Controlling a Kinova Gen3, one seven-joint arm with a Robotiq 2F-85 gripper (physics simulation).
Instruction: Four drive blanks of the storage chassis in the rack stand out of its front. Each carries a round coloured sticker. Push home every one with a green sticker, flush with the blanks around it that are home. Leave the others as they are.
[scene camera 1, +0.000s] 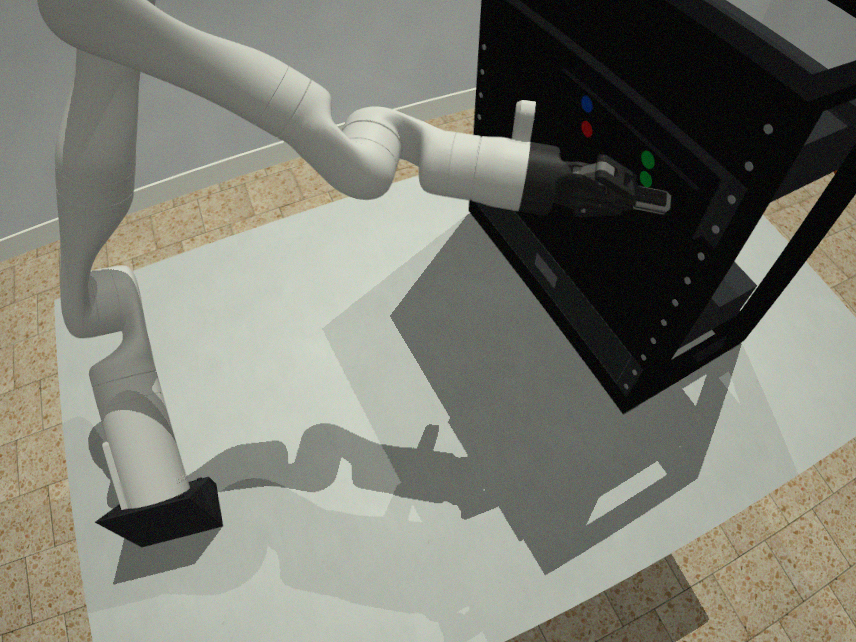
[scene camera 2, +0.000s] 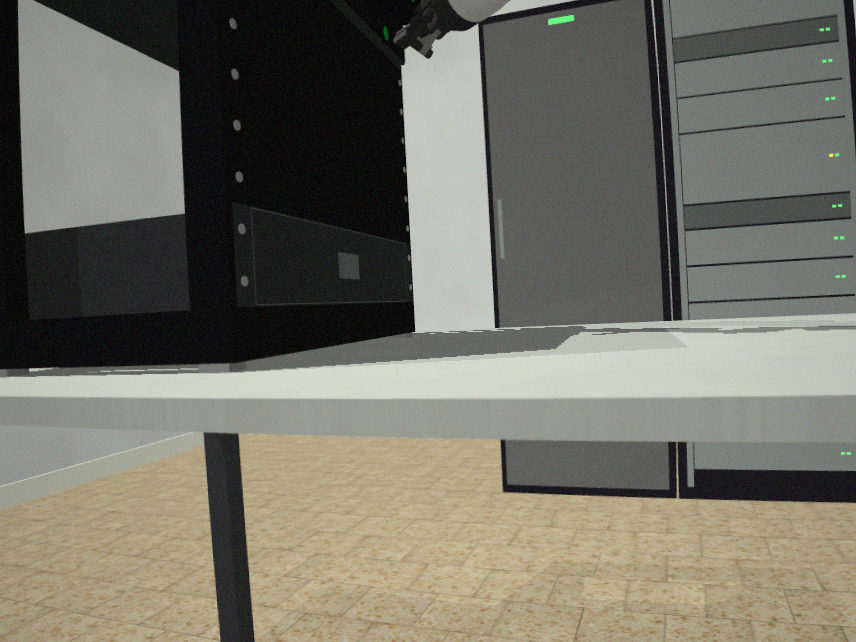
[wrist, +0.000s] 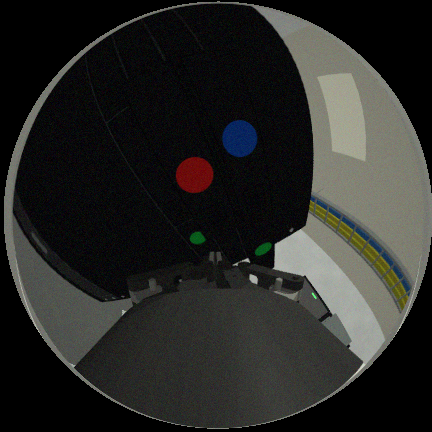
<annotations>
black rack: scene camera 1; scene camera 2; wrist 193, 136
same spot on black rack: (scene camera 2: 296, 236) = (scene camera 1: 505, 209)
</annotations>
